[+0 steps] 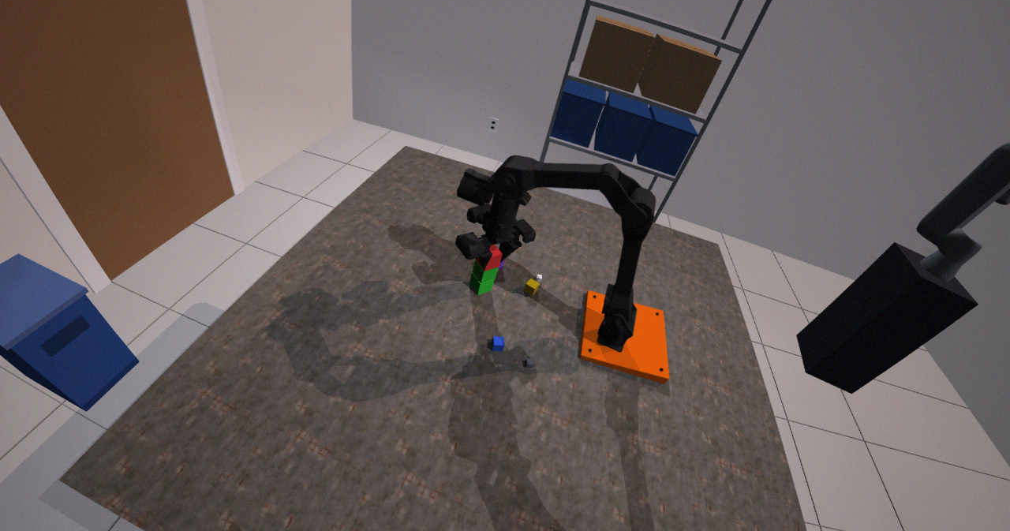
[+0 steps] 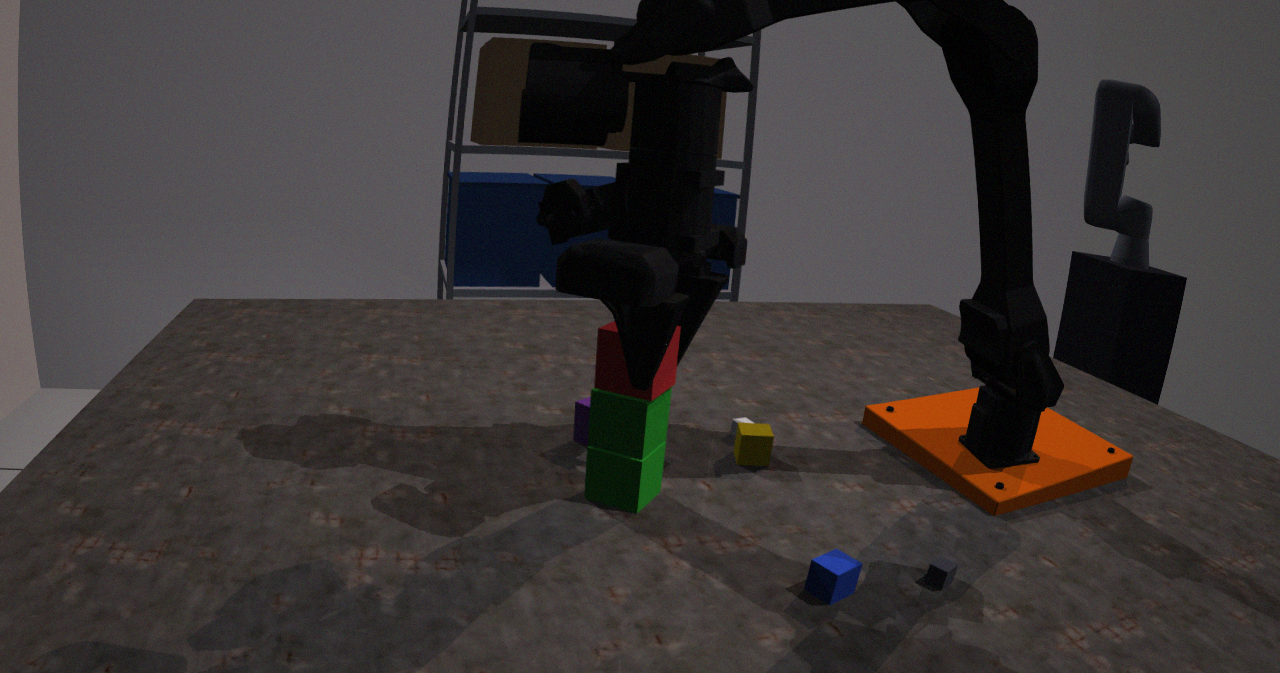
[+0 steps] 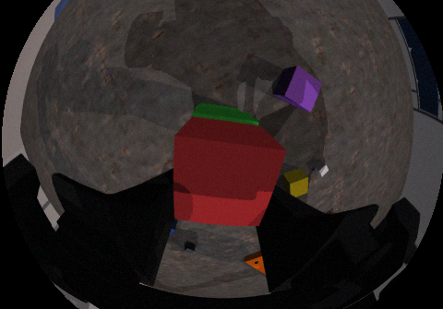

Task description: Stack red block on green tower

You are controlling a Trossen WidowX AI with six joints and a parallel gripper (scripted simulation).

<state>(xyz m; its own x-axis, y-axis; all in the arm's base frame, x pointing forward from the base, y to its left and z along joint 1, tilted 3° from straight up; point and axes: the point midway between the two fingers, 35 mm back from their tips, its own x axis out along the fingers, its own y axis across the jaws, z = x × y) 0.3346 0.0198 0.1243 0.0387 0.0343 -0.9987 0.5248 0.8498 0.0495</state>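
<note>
Right now the red block is 1 cm to the right of my gripper tip, 1 cm ahead of it and 1 cm above it. From my gripper tip the other things lie so: yellow cube 10 cm behind, 8 cm below, 7 cm to the right; then purple cube 10 cm to the right, 8 cm below, 2 cm ahead; then tiny white cube 12 cm to the right, 11 cm behind, 9 cm below.
</note>
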